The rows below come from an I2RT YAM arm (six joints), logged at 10 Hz.
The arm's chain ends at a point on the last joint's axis. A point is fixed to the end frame.
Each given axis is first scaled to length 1.
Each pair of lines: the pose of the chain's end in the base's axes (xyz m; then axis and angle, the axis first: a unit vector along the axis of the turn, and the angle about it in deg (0 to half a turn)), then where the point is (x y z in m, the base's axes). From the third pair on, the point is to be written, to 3 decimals.
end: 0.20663, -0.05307, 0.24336, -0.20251, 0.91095, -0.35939, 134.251
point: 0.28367 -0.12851 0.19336
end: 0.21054, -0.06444, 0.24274, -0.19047, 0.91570, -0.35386, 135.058
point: 0.28540 -0.14062 0.19062
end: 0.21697, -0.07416, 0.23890, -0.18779, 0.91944, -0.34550, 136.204
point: 0.290 -0.150 0.184
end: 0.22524, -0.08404, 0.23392, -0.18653, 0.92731, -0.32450, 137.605
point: 0.297 -0.158 0.174
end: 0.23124, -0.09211, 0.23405, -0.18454, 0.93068, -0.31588, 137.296
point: 0.303 -0.165 0.173
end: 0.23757, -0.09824, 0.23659, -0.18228, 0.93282, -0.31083, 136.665
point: 0.310 -0.170 0.175
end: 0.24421, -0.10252, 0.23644, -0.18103, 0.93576, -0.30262, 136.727
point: 0.316 -0.173 0.174
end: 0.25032, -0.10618, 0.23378, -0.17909, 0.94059, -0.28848, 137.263
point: 0.322 -0.175 0.168
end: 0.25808, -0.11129, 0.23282, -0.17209, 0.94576, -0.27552, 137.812
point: 0.328 -0.179 0.164
